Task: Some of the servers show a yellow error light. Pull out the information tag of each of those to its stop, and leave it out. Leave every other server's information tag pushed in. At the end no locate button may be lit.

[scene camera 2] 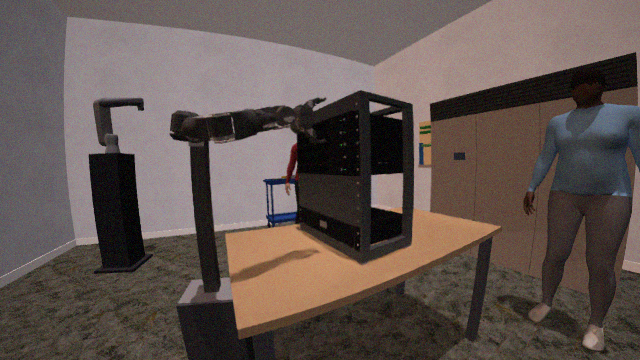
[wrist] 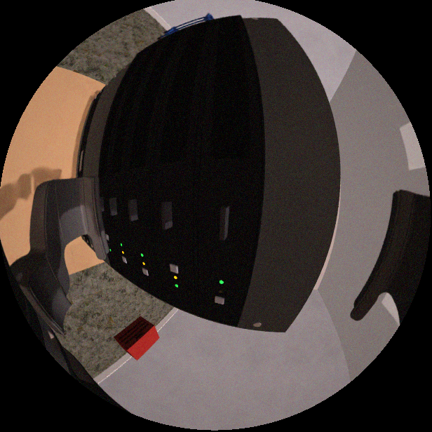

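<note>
The black servers (scene camera 2: 330,145) (wrist: 200,125) sit stacked in the upper rack. In the wrist view, yellow lights (wrist: 175,277) (wrist: 144,263) (wrist: 123,252) show on three servers beside green ones. The rightmost server there has a green light (wrist: 221,282) and no visible yellow. The leftmost shows a green light (wrist: 110,250) and is partly hidden by a finger. Small pale square buttons (wrist: 219,300) (wrist: 174,268) look unlit. Grey upright tabs (wrist: 224,222) (wrist: 167,215) stand near the lights; whether any is pulled out cannot be told. My gripper (scene camera 2: 321,120) (wrist: 202,242) is open and empty before the upper servers.
The dark rack frame (scene camera 2: 364,200) (wrist: 300,165) stands on the wooden table (scene camera 2: 280,300) (wrist: 45,120). A person in light blue (scene camera 2: 587,150) stands at the right. A blue cart (scene camera 2: 282,217) and a partly hidden person in red (scene camera 2: 292,165) are behind. A red box (wrist: 142,342) shows beyond the rack.
</note>
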